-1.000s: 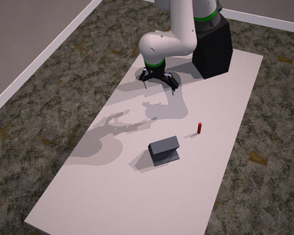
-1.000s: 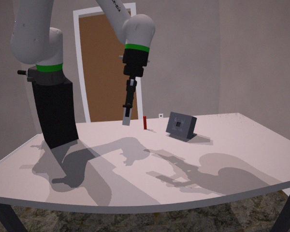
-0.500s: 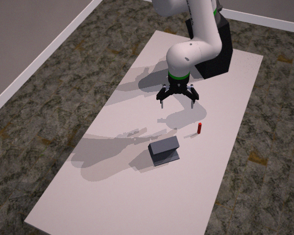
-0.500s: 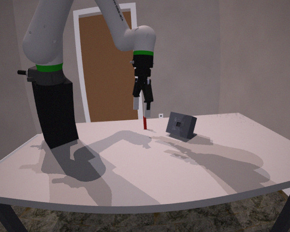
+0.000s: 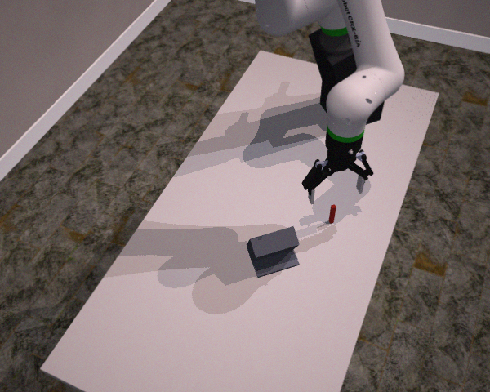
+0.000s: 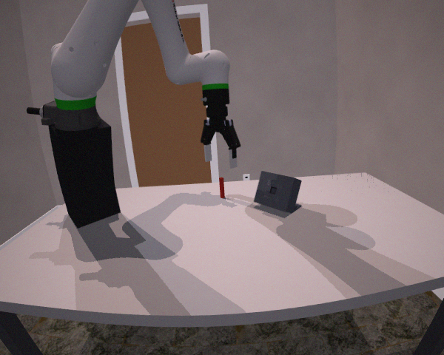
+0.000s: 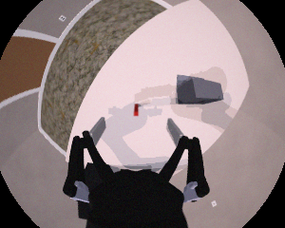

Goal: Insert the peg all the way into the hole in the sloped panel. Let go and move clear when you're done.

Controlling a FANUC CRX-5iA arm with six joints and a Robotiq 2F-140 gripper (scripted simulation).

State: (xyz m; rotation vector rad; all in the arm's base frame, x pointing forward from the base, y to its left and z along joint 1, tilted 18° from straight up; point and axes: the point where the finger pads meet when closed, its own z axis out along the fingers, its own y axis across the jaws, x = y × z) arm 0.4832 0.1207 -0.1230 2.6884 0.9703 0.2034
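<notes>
The red peg lies 10 cm below my hand.
</notes>
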